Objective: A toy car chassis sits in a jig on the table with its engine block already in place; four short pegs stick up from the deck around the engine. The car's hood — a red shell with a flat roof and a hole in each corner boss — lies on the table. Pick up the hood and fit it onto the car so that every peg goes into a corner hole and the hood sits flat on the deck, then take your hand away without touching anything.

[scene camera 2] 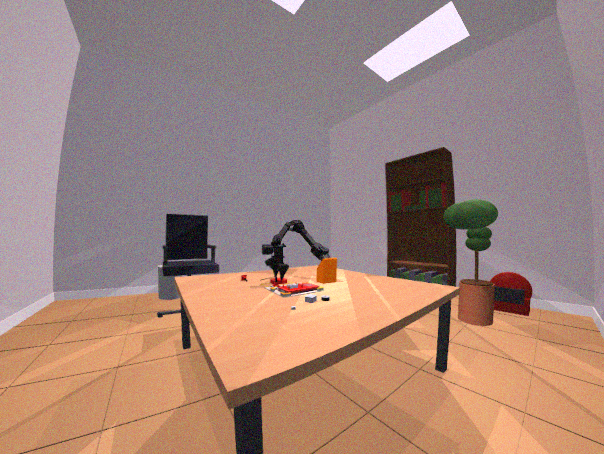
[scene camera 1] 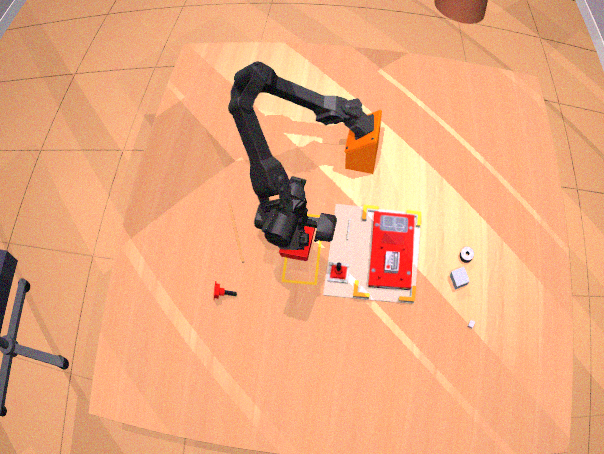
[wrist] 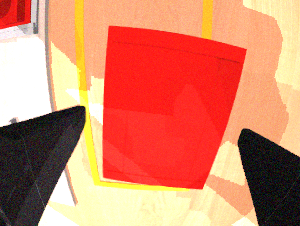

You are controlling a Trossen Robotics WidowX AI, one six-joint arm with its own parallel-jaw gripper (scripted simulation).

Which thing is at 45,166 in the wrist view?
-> The gripper.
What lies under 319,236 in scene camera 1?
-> The gripper.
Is the gripper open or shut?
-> Open.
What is the gripper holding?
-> Nothing.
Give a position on a red hood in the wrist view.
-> At 168,96
